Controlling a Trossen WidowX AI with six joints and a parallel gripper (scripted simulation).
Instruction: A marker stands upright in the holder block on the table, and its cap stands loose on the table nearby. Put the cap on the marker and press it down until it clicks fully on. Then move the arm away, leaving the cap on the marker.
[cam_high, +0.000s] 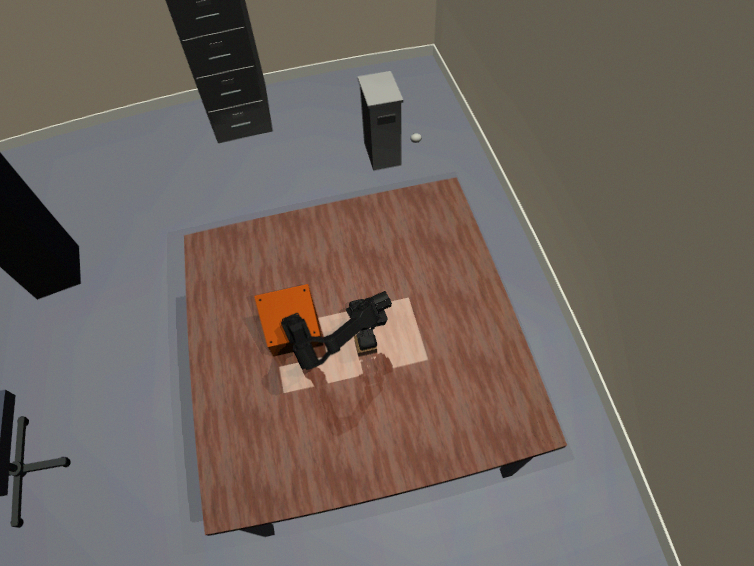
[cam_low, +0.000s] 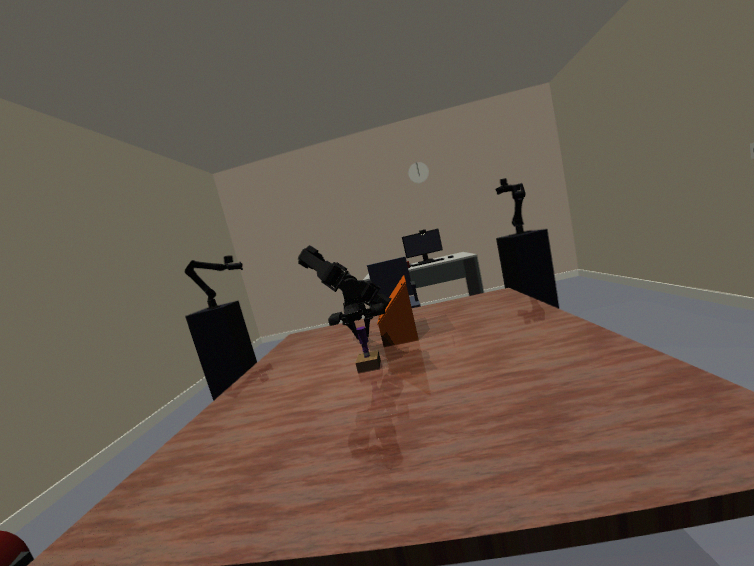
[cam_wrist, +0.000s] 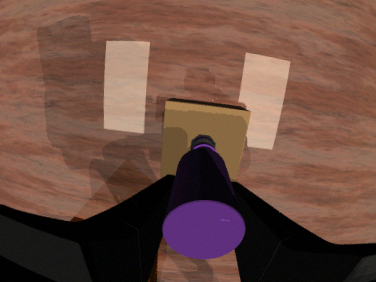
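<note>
Right now my gripper tip is 1 cm below the purple cap. Round my gripper tip: holder block (8 cm below).
</note>
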